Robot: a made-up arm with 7 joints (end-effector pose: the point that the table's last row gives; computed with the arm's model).
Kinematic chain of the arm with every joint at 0, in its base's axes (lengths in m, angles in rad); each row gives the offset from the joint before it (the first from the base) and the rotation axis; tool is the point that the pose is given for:
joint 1: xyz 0 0.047 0 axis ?
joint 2: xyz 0 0.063 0 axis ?
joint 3: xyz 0 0 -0.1 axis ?
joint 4: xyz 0 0 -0.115 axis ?
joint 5: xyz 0 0 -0.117 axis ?
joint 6: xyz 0 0 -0.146 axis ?
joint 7: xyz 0 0 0 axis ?
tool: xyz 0 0 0
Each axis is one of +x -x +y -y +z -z.
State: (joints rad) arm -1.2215 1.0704 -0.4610 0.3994 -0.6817 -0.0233 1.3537
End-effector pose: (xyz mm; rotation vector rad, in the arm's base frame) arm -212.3 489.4 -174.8 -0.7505 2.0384 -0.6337
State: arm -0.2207 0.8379 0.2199 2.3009 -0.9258 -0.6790 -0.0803
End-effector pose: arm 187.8 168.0 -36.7 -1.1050 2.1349 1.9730
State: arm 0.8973 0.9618 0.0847 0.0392 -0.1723 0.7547 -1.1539
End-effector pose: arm 219.5 502.4 -162.0 1.8343 0.2800 0.6907
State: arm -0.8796 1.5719 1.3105 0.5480 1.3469 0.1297 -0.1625
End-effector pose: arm 124.9 549.3 57.5 0.8707 -1.5105 1.0283
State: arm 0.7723 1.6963 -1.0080 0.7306 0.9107 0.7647 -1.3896
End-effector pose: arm 133.9 536.2 -3.3 2.3911 0.1577 0.6176
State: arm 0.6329 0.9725 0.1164 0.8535 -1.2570 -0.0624 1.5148
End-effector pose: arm 276.7 443.5 -44.4 0.3872 0.2035 -0.9438
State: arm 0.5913 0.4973 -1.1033 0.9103 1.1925 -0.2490 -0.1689
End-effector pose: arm 311.4 126.6 -295.9 -0.2034 -1.2021 0.0290
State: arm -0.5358 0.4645 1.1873 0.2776 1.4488 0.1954 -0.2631
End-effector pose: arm -175.1 379.4 -347.7 0.6196 -0.3283 2.3731
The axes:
joint 1: -y
joint 2: +x
joint 3: +z
joint 4: -y
joint 5: +z
joint 6: +y
joint 7: -x

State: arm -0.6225 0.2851 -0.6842 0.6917 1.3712 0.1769 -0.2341
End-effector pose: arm -145.4 125.7 -425.6 0.0321 0.3926 0.6069
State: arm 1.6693 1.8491 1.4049 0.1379 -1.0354 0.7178 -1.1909
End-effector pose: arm -164.7 557.4 -10.3 1.1314 0.3468 2.4392
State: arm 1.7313 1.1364 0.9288 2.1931 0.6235 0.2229 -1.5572
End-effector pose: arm -148.1 238.0 105.7 0.2356 1.1343 -1.5340
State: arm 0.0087 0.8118 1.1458 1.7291 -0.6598 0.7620 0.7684
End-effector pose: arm 106.6 398.7 53.2 1.1206 -0.8905 0.2541
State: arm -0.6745 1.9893 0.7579 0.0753 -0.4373 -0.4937 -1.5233
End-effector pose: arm 140.1 540.5 152.2 -2.6193 1.0477 0.6622
